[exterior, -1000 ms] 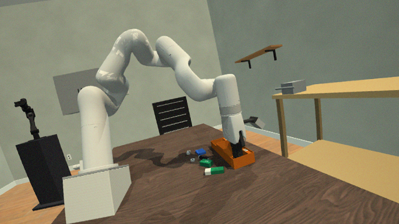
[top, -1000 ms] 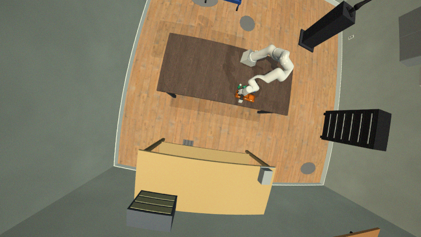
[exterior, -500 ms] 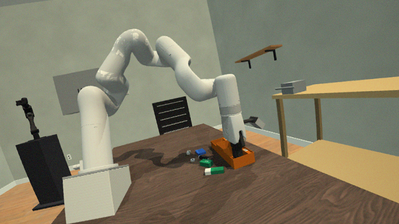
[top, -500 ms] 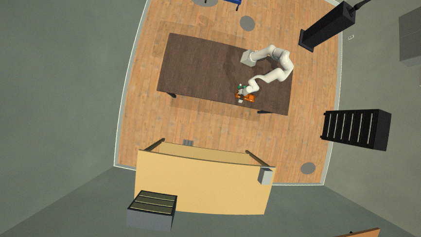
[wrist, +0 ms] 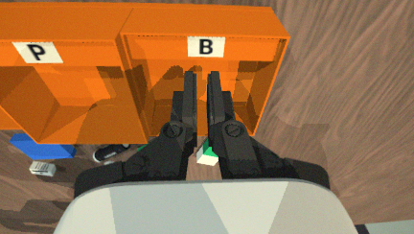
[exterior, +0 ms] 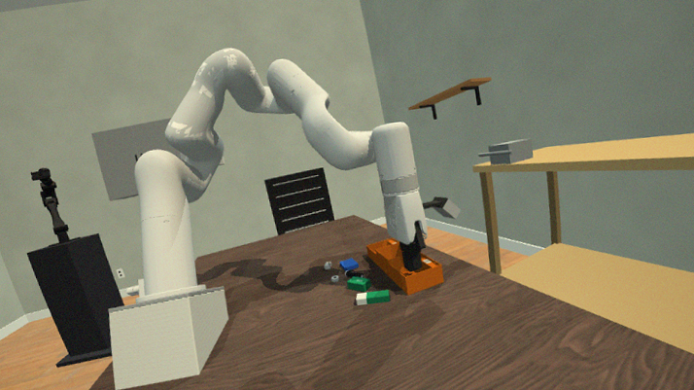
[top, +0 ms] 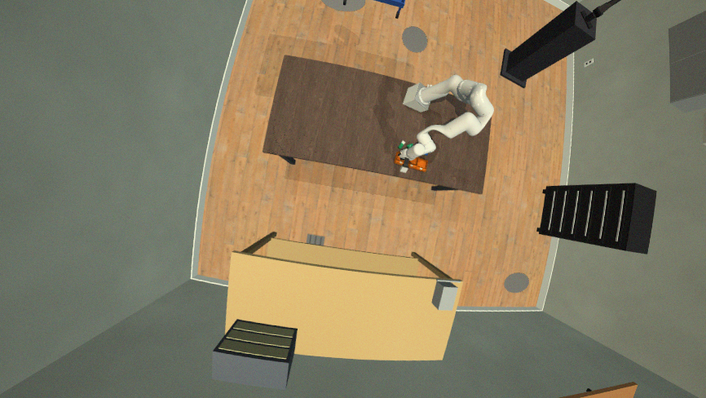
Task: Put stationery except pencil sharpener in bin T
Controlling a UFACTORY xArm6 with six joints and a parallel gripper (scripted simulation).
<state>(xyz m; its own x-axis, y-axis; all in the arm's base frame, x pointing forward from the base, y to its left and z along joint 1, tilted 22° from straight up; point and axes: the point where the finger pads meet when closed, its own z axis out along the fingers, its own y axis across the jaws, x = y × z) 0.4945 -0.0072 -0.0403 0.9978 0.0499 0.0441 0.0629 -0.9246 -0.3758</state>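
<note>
My gripper is now 8 cm to the right of the orange bin and 3 cm above it. Also, from my hand: white hex nut: 16 cm behind, 11 cm to the left, 4 cm below; then green 9V battery: 12 cm behind, 5 cm to the left, 4 cm below; then black cylinder: 12 cm behind, 10 cm to the left, 4 cm below.
</note>
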